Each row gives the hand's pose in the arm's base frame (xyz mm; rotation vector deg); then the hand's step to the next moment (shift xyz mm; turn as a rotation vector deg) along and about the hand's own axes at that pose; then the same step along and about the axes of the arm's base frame.
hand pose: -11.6 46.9 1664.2 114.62 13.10 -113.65
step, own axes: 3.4 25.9 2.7 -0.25 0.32 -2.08
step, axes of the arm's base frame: 6.1 -25.5 -0.5 2.06 0.41 0.26
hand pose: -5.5 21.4 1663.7 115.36 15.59 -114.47
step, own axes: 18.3 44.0 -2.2 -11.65 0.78 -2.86
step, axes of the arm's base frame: 17.1 -41.9 -15.1 2.73 1.04 11.66
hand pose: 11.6 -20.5 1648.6 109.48 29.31 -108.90
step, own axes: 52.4 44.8 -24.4 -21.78 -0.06 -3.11
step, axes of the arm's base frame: 44.6 -26.7 -51.4 2.40 2.08 21.77
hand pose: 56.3 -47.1 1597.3 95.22 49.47 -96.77
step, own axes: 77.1 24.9 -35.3 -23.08 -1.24 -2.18
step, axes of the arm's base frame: 39.1 14.8 -77.9 0.93 2.02 23.11
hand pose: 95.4 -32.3 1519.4 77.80 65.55 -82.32
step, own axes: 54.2 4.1 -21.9 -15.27 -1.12 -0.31
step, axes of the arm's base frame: 5.4 21.2 -54.4 0.05 0.31 15.31
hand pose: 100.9 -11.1 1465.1 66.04 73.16 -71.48
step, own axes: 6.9 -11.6 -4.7 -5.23 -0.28 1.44
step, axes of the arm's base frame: -12.2 4.4 -6.0 0.16 -1.44 5.24
